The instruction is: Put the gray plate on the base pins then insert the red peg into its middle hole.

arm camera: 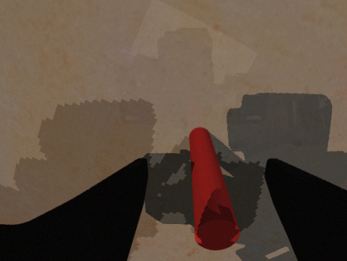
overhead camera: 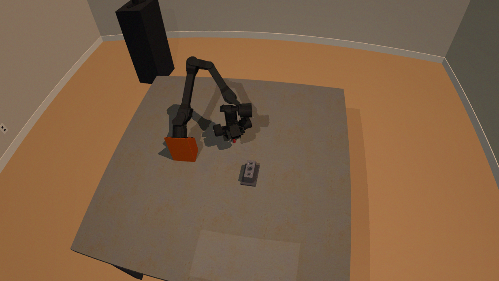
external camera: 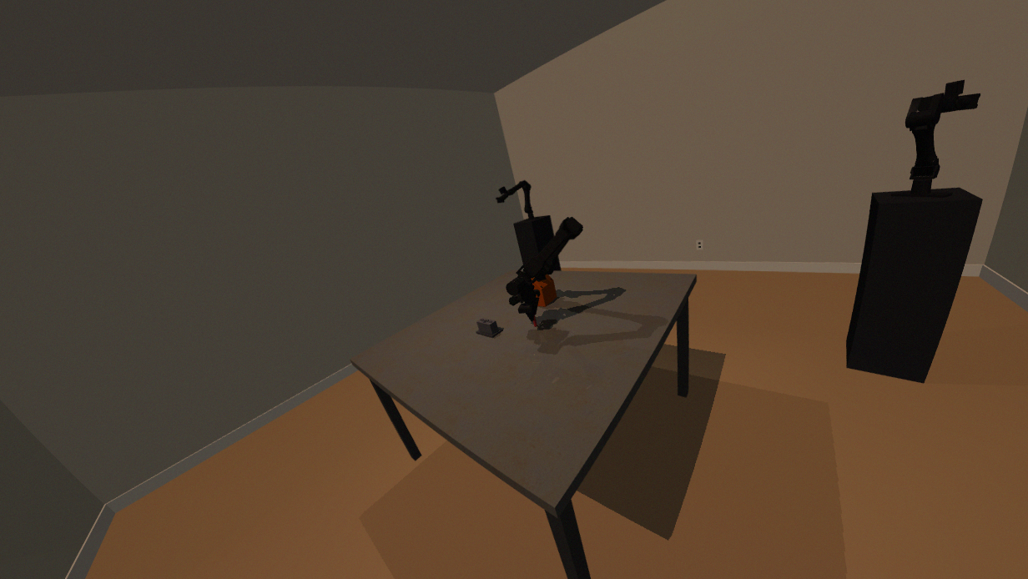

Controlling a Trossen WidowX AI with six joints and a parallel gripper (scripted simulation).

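The red peg is right at my gripper tip. Also, from my gripper tip: base 140 mm ahead, 170 mm to the right, 30 mm below; then gray plate 140 mm ahead, 180 mm to the right.
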